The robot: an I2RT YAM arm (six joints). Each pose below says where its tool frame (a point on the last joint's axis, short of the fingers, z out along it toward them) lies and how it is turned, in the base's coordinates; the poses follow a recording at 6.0 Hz.
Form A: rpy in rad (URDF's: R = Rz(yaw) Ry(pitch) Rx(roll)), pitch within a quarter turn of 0, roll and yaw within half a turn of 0; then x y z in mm.
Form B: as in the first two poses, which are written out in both.
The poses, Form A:
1: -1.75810, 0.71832, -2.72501, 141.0, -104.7, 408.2
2: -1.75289, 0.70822, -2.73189, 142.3, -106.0, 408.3
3: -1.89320, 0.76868, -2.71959, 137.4, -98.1, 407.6
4: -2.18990, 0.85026, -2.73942, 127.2, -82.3, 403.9
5: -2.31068, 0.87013, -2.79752, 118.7, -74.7, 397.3
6: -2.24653, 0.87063, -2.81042, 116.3, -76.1, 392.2
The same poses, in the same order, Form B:
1: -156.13, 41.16, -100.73, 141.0, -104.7, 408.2
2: -156.53, 40.58, -100.43, 142.3, -106.0, 408.3
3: -155.82, 44.04, -108.47, 137.4, -98.1, 407.6
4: -156.96, 48.72, -125.47, 127.2, -82.3, 403.9
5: -160.29, 49.85, -132.39, 118.7, -74.7, 397.3
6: -161.03, 49.88, -128.72, 116.3, -76.1, 392.2
